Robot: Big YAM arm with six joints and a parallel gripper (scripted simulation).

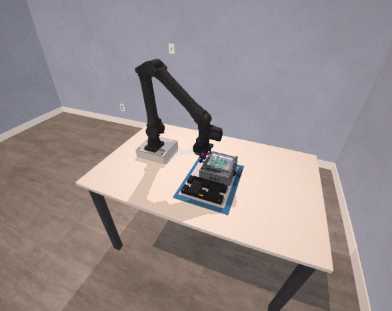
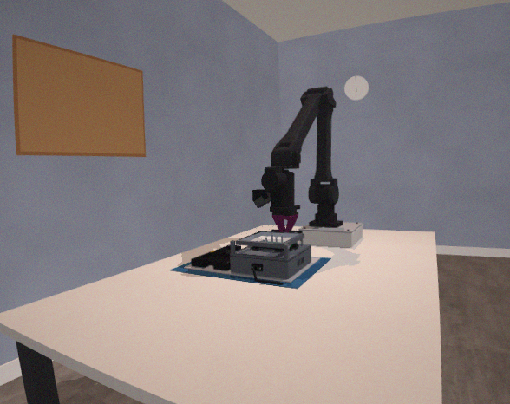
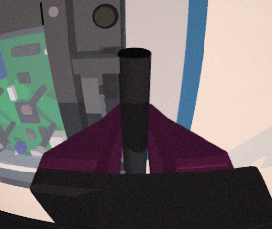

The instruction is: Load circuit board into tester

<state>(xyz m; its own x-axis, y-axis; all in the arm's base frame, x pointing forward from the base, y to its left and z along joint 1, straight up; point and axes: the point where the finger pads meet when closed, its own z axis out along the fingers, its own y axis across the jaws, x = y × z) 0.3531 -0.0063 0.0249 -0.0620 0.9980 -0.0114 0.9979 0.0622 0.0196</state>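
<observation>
Right now the small latch hook is 2 cm ahead of my hand and 6 cm to the left of it. From my hand the other things lie so: clear lid: 9 cm ahead, 1 cm to the left, 1 cm above; then green circuit board: 8 cm ahead, 1 cm to the left, 1 cm below.
</observation>
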